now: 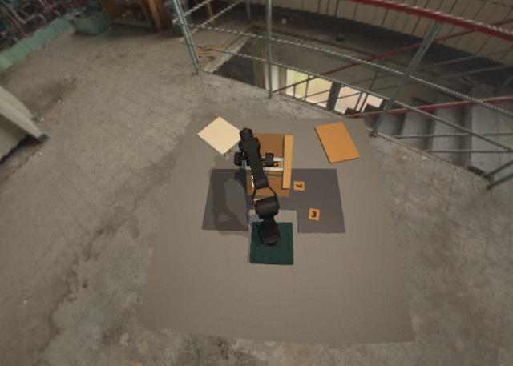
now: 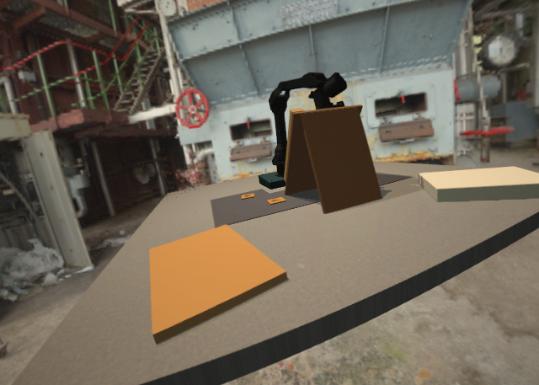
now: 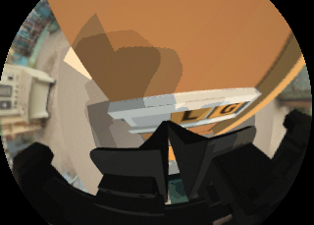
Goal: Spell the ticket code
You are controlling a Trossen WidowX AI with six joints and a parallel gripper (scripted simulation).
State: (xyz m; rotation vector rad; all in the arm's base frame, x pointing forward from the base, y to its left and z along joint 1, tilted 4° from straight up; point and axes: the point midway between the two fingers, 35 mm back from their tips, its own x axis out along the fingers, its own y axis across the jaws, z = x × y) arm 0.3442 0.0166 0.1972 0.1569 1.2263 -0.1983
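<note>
Right now the orange tile marked g is 20 mm behind my gripper tip, 100 mm to the right of it and 10 mm below it. Also, from my gripper tip: orange tile marked l 40 mm to the right, 10 mm below; white ticket 50 mm behind, 90 mm below; dark mat 170 mm behind, 60 mm to the right, 180 mm below.
</note>
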